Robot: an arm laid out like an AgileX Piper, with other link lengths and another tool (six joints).
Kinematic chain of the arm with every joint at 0, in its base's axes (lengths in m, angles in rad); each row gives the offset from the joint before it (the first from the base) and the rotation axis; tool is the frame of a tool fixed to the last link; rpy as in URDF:
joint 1: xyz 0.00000 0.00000 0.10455 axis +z
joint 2: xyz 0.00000 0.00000 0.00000 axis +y
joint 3: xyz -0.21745 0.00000 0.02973 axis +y
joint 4: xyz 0.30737 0.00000 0.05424 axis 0.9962 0 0.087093
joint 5: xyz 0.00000 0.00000 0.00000 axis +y
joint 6: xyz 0.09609 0.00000 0.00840 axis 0.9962 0 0.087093
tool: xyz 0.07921 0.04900 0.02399 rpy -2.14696 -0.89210 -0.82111
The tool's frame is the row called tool.
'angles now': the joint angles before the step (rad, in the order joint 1, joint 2, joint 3, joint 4, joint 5, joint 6). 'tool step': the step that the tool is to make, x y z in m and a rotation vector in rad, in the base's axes. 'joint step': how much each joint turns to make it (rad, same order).
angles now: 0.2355 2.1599 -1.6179 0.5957 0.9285 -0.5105
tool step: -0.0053 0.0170 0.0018 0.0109 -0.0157 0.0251
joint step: 0.0359 -0.0001 -0.0001 0.0141 -0.0185 -0.0055
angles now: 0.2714 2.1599 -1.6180 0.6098 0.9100 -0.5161
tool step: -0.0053 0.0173 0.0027 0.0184 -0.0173 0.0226
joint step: 0.0350 0.0000 0.0002 0.0235 -0.0212 -0.0106
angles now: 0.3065 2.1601 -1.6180 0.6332 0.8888 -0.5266
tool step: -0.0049 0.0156 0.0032 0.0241 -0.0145 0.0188
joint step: 0.0299 0.0010 -0.0002 0.0311 -0.0188 -0.0154
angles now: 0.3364 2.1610 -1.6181 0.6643 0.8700 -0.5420
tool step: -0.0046 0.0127 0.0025 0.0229 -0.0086 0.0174
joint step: 0.0235 0.0032 -0.0019 0.0304 -0.0117 -0.0171
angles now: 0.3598 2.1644 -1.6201 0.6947 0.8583 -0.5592
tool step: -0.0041 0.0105 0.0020 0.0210 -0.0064 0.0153
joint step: 0.0190 0.0038 -0.0019 0.0288 -0.0089 -0.0177
